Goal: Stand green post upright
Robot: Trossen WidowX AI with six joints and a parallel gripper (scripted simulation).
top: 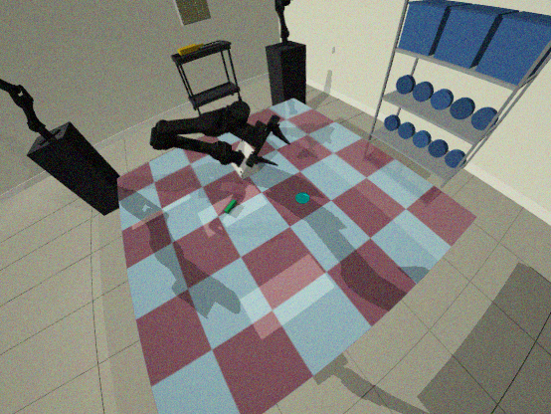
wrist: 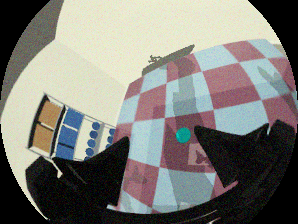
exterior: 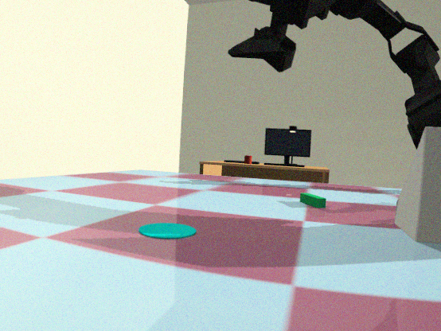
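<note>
Now: the green post 90 mm behind my gripper tip, 230 mm to the right of it and 220 mm below it. The rest, counted from my gripper tip: cyan circle 40 mm ahead, 50 mm to the left, 230 mm below.
</note>
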